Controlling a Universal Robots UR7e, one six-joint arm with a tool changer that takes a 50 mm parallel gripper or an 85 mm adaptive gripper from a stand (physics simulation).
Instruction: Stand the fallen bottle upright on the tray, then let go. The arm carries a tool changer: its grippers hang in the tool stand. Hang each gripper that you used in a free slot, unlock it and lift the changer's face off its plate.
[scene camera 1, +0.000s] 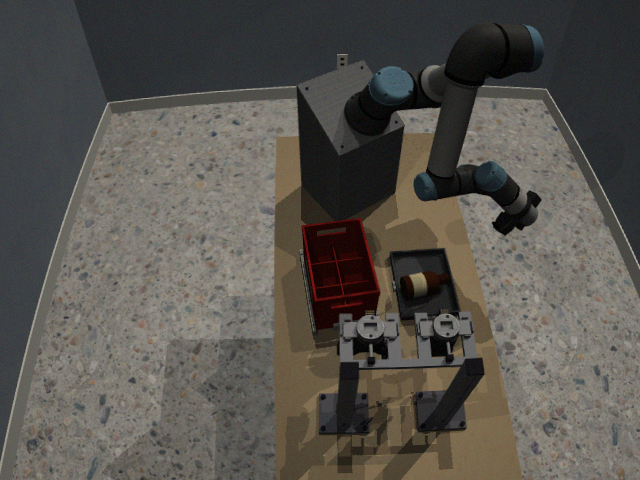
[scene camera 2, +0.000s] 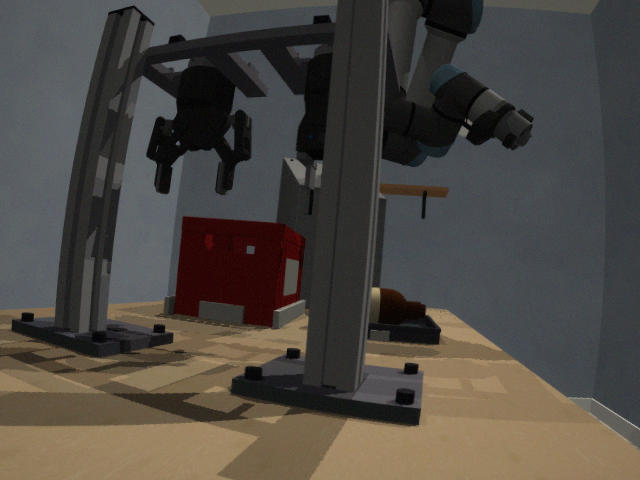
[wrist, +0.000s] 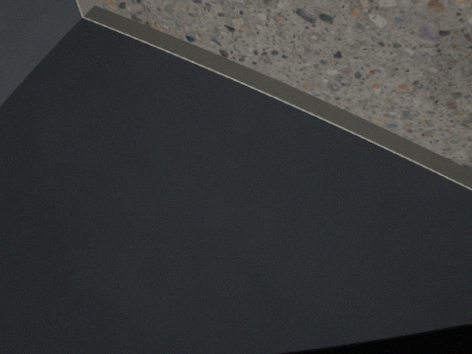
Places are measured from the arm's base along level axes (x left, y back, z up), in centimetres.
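Pixels of known places: end effector, tool point: (scene camera 2: 522, 137); arm's base, origin of the base link: (scene camera 1: 366, 114).
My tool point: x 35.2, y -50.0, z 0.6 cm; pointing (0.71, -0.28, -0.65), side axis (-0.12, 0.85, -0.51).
For each thing: its top centre in the pictures, then the offset to it from my tool point.
- brown bottle with a cream label, middle of its top: (scene camera 2: 385, 288) (scene camera 1: 428, 276) dx -24.0, dy +4.7, dz -29.9 cm
- dark tray, middle of its top: (scene camera 2: 383, 316) (scene camera 1: 424, 280) dx -23.7, dy +6.7, dz -35.3 cm
- red divided crate, middle of its top: (scene camera 2: 251, 228) (scene camera 1: 339, 257) dx -51.5, dy +10.4, dz -20.4 cm
A brown bottle with a cream label (scene camera 1: 419, 285) (scene camera 2: 393, 306) lies on its side in the dark tray (scene camera 1: 417, 251) (scene camera 2: 410, 335), its neck toward the right. The arm's changer face (scene camera 2: 523, 135) is bare, with no gripper on it, high to the right of the tray. In the tool stand (scene camera 1: 405, 363) (scene camera 2: 242, 41), the adaptive gripper (scene camera 2: 192, 180) hangs in the left slot with its fingers apart. The parallel gripper (scene camera 2: 310, 198) hangs in the right slot, partly hidden by a post; its finger gap cannot be told. The wrist view shows wall and floor.
A red divided crate (scene camera 1: 338, 297) (scene camera 2: 222, 268) stands left of the tray. The stand's two posts (scene camera 1: 347, 397) (scene camera 2: 343, 232) rise in front of crate and tray. The arm's grey pedestal (scene camera 1: 351, 170) stands behind them. A wall (wrist: 225, 200) fills much of the wrist view.
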